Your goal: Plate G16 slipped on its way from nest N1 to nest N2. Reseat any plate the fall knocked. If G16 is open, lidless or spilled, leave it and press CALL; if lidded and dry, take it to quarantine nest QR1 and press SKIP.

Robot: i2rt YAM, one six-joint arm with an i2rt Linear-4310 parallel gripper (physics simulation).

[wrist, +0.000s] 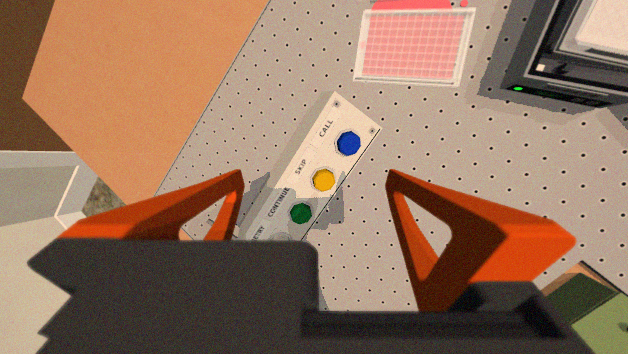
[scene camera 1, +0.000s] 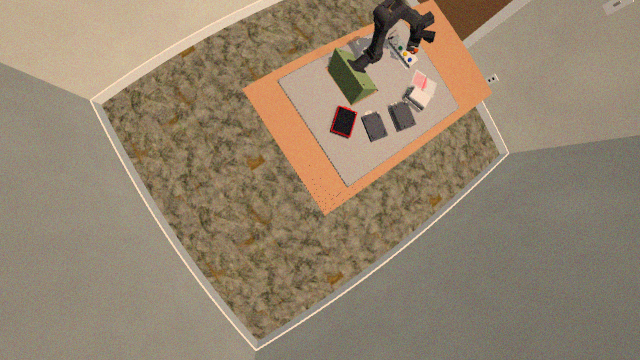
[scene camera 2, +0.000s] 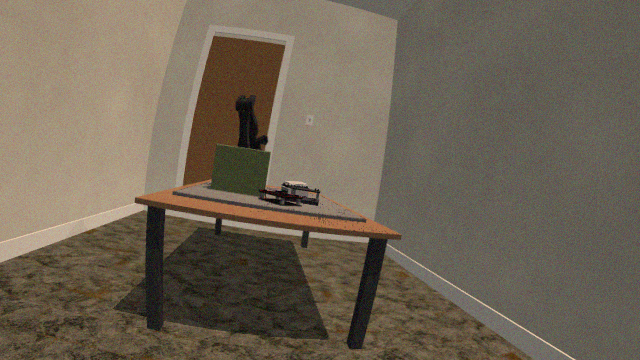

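Note:
An open plate with pink wells lies on the perforated board, no lid on it. A pink spill touches its far edge. A clear lid lies beside it. No plate label is readable. The button panel shows a blue CALL button, a yellow SKIP button and a green CONTINUE button. My gripper is open and empty above the panel, its shadow across the green end. The red-rimmed nest stands near the green block.
A dark device bears a white-topped plate; its green light shows in the wrist view. Two dark nests stand beside it. A tall green block stands by the arm's base side and hides my gripper in scene camera 2.

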